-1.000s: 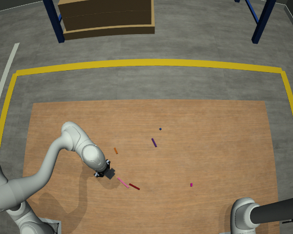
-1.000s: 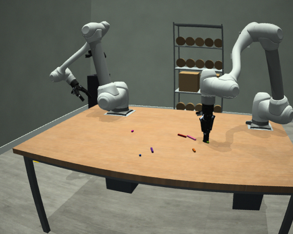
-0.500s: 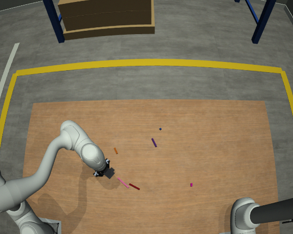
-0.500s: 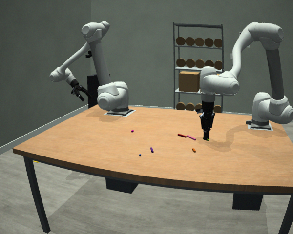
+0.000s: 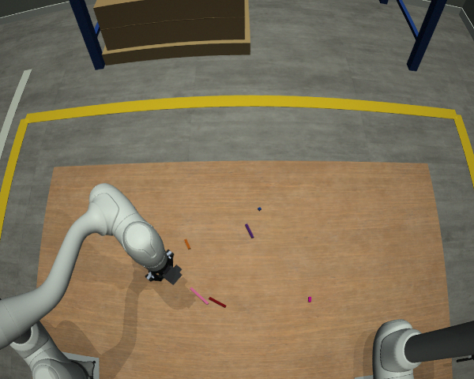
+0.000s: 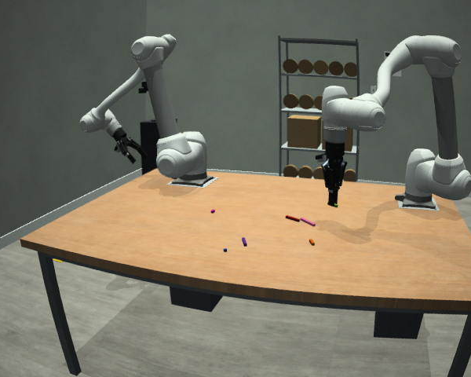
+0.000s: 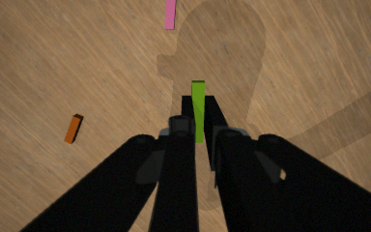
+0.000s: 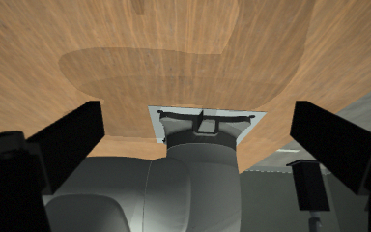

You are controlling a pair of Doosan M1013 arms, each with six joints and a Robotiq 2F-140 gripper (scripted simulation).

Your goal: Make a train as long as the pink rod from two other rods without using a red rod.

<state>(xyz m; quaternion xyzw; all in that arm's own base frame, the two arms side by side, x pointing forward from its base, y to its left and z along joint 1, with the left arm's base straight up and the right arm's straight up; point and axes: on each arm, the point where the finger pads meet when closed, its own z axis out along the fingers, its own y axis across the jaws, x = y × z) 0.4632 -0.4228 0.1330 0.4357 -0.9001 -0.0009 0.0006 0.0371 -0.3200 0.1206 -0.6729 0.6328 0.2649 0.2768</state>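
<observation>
My left hand is 16 cm short of the orange rod, 4 cm to the left of it and 13 cm above it. Also, from my left hand: red rod: 6 cm behind, 18 cm to the right, 13 cm below; then lime rod: 3 cm below; then pink rod: 4 cm behind, 11 cm to the right, 13 cm below.
</observation>
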